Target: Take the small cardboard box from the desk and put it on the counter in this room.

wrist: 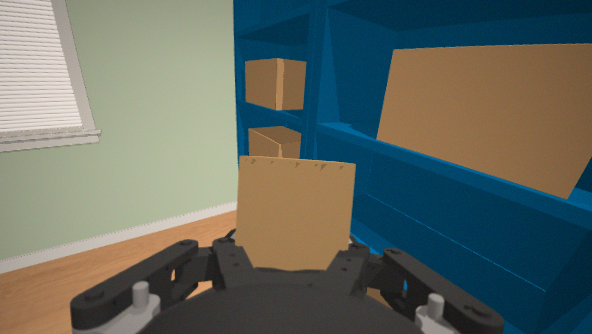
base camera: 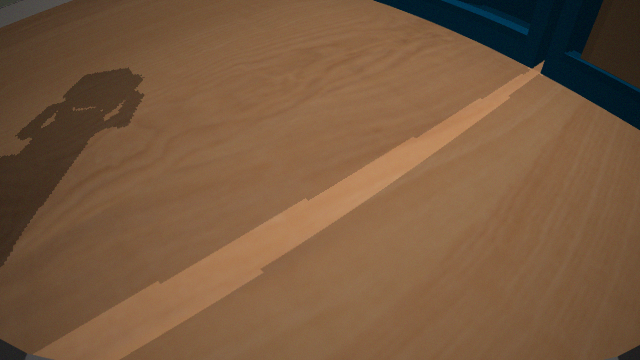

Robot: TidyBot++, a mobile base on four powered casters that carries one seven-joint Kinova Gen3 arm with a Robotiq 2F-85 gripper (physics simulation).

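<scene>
The small cardboard box is in the middle of the wrist view, held between the two fingers with its flat tan face showing. My gripper is shut on it, one finger on each side. The lower part of the box is hidden by the gripper. The box is held up in front of a blue shelf unit. The desk and a clearly recognisable counter do not show in either view.
The blue shelf unit stands ahead and to the right. Cardboard boxes sit on its shelves. A green wall with a blind-covered window is at the left. A shadow lies on the floor.
</scene>
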